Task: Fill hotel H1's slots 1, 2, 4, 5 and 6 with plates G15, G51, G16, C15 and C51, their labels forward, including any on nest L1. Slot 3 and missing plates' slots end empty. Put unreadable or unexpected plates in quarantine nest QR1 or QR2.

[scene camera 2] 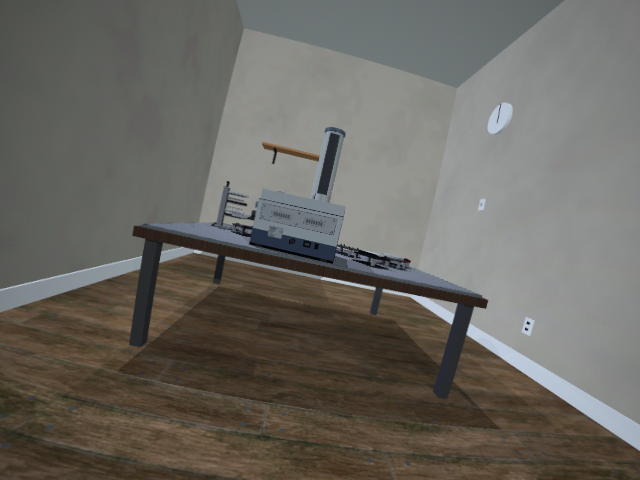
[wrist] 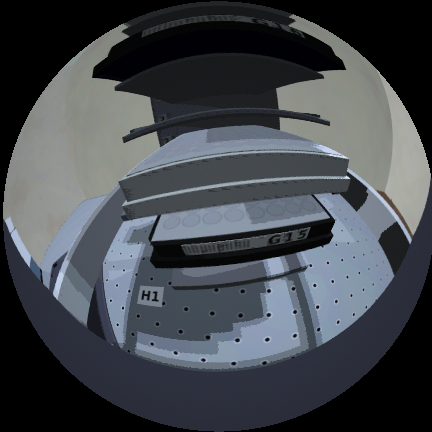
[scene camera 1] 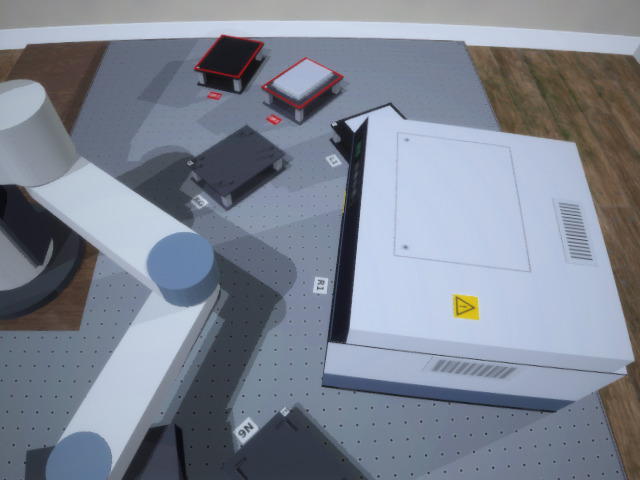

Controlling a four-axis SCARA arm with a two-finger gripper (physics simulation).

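Seen in the pictures: gripper, between the fingertips: (scene camera 2: 232, 214); arm's base, origin of its link: (scene camera 1: 19, 261).
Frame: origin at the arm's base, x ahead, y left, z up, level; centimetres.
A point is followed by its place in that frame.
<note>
In the wrist view my gripper (wrist: 229, 161) @(z 10.8, x 33.5, y -55.0 cm) is open, its fingers apart on both sides of a light grey plate (wrist: 235, 172) in hotel H1's slot 2. No label shows on that plate's front. Plate G15 (wrist: 242, 242) @(z 10.4, x 32.5, y -47.3 cm) sits below it in the bottom slot, label forward. The shelf (wrist: 225, 116) @(z 14.6, x 33.1, y -51.8 cm) above the grey plate is bare. Higher up sits a dark plate (wrist: 220, 37) whose blurred label seems to read G16. Hotel H1 (scene camera 2: 223, 206) @(z 14.3, x 41.6, y -59.4 cm) stands at the table's far left in scene camera 2. A white plate (scene camera 1: 303, 78) @(z 7.7, x 56.0, y 44.3 cm) lies on a red-rimmed quarantine nest (scene camera 1: 298, 104) @(z 6.3, x 54.7, y 36.6 cm).
The other red-rimmed nest (scene camera 1: 231, 56) @(z 6.3, x 38.1, y 55.7 cm) bears no plate. Nest L1 (scene camera 1: 341, 135) @(z 6.3, x 63.7, y 26.4 cm), partly hidden by the large white instrument (scene camera 1: 460, 206) @(z 25.6, x 76.1, y -8.3 cm), shows a pale surface on top. Nest RG (scene camera 1: 237, 160) @(z 6.3, x 42.1, y 19.3 cm) and nest N6 (scene camera 1: 310, 449) @(z 6.3, x 55.1, y -35.2 cm) are bare where visible. The arm's links (scene camera 1: 113, 206) @(z 26.9, x 30.0, y -8.5 cm) cross the left side.
</note>
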